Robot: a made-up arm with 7 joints. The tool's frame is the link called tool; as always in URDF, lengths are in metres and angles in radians. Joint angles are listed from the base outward. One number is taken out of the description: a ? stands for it. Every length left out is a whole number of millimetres.
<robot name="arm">
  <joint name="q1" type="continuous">
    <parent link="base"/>
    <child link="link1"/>
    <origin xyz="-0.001 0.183 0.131"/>
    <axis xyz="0 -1 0"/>
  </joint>
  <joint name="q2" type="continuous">
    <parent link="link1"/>
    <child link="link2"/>
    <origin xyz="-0.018 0 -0.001"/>
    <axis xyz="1 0 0"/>
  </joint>
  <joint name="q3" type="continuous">
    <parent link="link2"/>
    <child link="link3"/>
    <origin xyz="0 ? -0.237"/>
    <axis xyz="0 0 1"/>
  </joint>
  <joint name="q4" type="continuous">
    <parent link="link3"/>
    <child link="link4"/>
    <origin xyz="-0.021 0.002 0"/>
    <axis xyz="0 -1 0"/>
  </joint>
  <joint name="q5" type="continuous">
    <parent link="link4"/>
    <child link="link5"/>
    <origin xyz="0.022 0 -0.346"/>
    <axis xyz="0 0 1"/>
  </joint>
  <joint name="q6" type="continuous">
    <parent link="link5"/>
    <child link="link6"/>
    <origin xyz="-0.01 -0.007 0"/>
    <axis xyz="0 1 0"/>
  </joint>
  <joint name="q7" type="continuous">
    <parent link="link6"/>
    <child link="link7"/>
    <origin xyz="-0.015 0 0.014"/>
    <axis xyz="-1 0 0"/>
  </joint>
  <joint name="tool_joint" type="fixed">
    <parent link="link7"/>
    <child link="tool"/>
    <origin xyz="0 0.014 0.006" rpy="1.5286 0.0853 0.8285"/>
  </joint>
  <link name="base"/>
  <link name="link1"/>
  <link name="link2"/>
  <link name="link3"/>
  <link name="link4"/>
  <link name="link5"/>
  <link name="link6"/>
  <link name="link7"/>
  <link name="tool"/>
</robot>
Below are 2 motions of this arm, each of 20 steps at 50 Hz.
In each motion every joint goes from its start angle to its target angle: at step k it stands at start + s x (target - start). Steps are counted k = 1, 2, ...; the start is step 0. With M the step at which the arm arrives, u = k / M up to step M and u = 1 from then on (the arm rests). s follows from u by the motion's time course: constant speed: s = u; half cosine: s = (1 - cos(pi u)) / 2; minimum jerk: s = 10 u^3 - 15 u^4 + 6 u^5.
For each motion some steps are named. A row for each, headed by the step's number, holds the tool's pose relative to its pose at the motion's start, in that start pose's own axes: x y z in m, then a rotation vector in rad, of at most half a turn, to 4 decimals.
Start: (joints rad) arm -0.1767 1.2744 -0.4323 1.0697 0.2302 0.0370 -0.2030
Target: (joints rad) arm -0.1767 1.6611 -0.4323 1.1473 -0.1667 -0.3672 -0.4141
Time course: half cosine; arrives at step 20
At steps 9, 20:
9: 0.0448 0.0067 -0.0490 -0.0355 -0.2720 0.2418
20: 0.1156 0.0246 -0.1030 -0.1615 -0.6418 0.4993

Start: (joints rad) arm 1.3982 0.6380 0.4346 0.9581 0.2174 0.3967 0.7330
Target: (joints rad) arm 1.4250 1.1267 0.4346 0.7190 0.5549 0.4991 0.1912
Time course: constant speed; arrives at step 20
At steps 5, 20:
5: 0.0358 0.0319 -0.0081 0.1249 0.0326 0.1518
20: 0.1348 0.1496 -0.0033 0.4705 0.1490 0.6342

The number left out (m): -0.024
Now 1 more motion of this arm.
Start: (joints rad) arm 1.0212 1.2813 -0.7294 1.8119 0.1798 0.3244 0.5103
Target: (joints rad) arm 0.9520 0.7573 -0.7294 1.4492 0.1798 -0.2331 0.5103
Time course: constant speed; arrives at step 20
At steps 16, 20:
16: -0.0190 -0.1041 0.0239 -0.4208 0.0397 0.3205
20: -0.0239 -0.1306 0.0393 -0.5174 0.0564 0.4060

